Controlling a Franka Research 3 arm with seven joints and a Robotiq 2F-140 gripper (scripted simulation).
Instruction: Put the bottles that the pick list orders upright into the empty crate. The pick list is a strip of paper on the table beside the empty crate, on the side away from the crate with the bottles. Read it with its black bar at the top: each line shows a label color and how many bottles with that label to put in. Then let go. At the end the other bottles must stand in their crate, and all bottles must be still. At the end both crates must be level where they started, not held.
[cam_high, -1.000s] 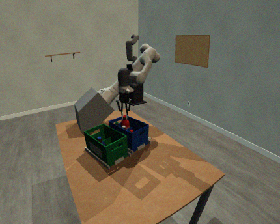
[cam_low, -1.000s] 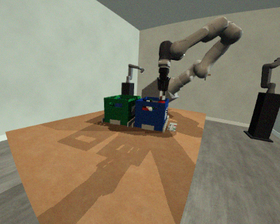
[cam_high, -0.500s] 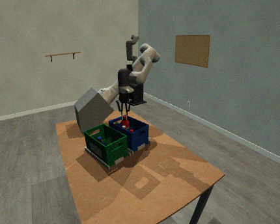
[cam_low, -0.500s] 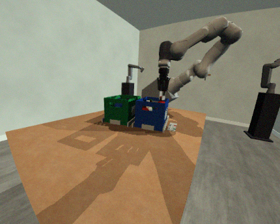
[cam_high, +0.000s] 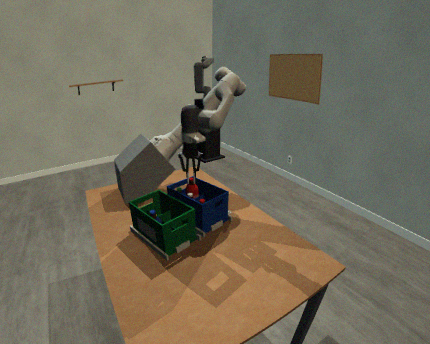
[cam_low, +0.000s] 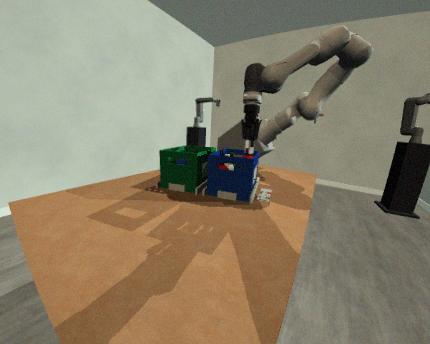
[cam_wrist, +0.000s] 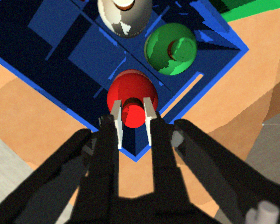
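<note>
Right now my hand is 1 cm short of the green bottle, 9 cm to the left of it and 11 cm above it. Round my hand: white bottle: 10 cm ahead, 7 cm to the right, 11 cm below; blue crate: 9 cm ahead, 3 cm to the right, 12 cm below; pick list: 9 cm ahead, 12 cm to the left, 20 cm below.
</note>
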